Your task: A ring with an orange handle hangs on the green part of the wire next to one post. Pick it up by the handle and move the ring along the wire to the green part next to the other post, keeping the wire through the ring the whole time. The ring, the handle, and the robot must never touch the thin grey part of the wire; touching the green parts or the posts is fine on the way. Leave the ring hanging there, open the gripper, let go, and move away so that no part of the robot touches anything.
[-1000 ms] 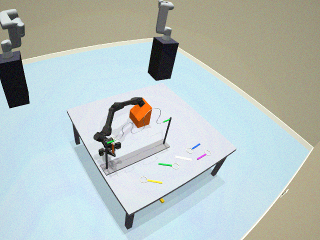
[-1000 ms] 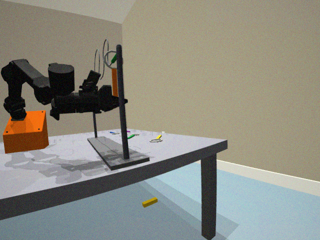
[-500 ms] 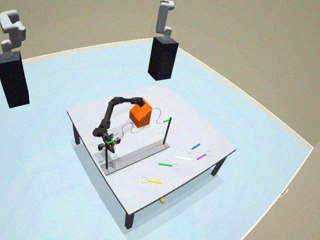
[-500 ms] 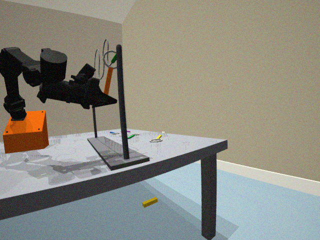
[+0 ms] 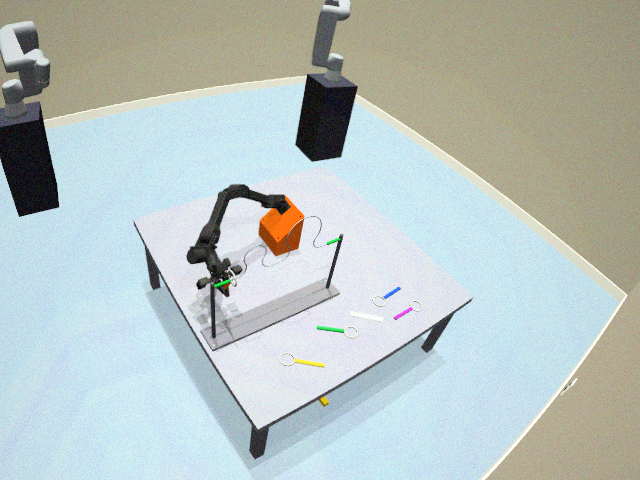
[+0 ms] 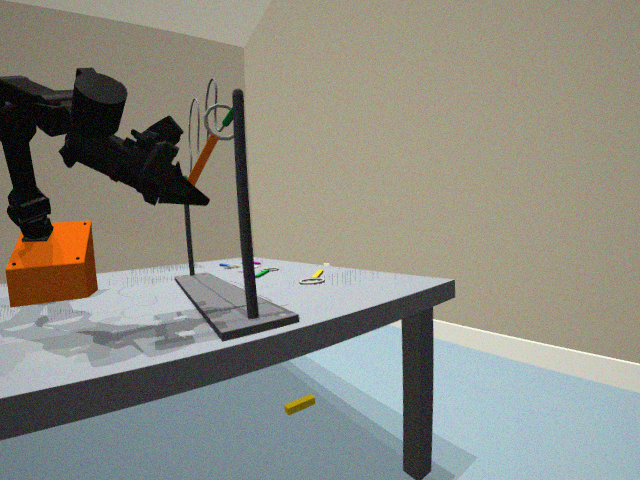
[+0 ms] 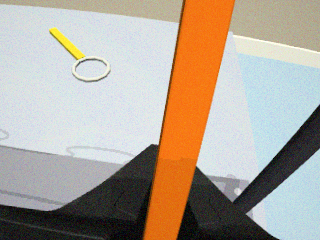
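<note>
Right now the wire rig is 21 cm to the left of my gripper tip, 7 cm above it and 1 cm ahead of it. Round my gripper tip: yellow block (67 cm below, 39 cm to the left, 27 cm ahead); then white bar (59 cm to the left, 20 cm ahead, 18 cm below).
</note>
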